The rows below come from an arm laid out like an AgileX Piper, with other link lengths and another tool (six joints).
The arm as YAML. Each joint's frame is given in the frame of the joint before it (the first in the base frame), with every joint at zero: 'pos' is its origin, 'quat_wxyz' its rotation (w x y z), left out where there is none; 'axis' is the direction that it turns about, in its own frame. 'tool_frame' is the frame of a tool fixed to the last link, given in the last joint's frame.
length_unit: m
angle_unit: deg
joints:
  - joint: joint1
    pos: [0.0, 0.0, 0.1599]
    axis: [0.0, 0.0, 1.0]
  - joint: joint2
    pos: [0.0, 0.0, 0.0]
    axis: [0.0, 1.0, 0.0]
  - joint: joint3
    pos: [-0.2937, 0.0, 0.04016]
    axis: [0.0, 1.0, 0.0]
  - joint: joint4
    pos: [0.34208, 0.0, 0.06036]
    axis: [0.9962, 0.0, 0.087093]
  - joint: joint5
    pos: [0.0, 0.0, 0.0]
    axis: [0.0, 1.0, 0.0]
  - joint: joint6
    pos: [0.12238, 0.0, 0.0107]
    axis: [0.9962, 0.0, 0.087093]
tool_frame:
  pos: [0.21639, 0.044, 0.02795]
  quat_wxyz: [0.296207, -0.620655, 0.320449, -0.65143]
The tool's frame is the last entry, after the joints.
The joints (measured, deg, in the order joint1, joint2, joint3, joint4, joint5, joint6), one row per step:
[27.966 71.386 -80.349 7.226 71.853 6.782]
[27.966 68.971 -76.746 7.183 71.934 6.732]
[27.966 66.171 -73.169 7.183 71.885 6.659]
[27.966 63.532 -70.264 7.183 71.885 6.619]
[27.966 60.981 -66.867 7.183 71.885 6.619]
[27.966 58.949 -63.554 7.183 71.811 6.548]
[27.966 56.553 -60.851 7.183 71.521 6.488]
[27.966 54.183 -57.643 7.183 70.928 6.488]
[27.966 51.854 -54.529 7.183 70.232 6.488]
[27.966 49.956 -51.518 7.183 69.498 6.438]
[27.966 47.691 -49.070 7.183 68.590 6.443]
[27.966 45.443 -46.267 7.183 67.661 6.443]
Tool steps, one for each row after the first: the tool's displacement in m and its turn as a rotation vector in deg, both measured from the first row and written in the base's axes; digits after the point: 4 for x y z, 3 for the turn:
[-0.0141 -0.0077 -0.0137 -0.654 1.082 0.042]
[-0.0284 -0.0153 -0.0242 -1.023 1.701 0.099]
[-0.0407 -0.0218 -0.0307 -1.164 1.922 0.133]
[-0.0541 -0.0289 -0.0427 -1.560 2.670 0.134]
[-0.0662 -0.0353 -0.0579 -2.150 3.714 0.187]
[-0.0758 -0.0405 -0.0649 -2.176 3.714 0.203]
[-0.0853 -0.0458 -0.0761 -2.280 3.941 0.131]
[-0.0939 -0.0505 -0.0868 -2.310 4.032 0.045]
[-0.1016 -0.0548 -0.0997 -2.496 4.363 -0.002]
[-0.1066 -0.0578 -0.1051 -2.142 3.739 -0.119]
[-0.1124 -0.0612 -0.1140 -1.955 3.423 -0.235]

